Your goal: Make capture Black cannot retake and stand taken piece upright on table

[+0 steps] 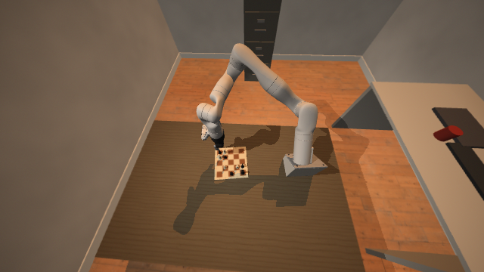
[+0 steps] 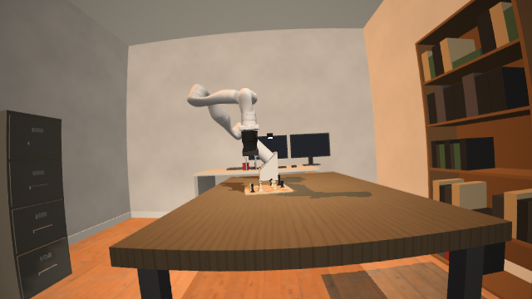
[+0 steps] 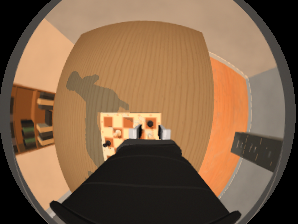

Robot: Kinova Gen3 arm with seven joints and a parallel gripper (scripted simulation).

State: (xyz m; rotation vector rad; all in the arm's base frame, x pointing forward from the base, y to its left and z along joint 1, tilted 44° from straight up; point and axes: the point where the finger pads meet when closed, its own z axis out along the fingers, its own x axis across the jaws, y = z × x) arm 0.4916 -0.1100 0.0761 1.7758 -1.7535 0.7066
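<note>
The black chess piece is 100 mm below my hand. Round my hand: small chessboard: 120 mm below, 80 mm behind, 70 mm to the left.
</note>
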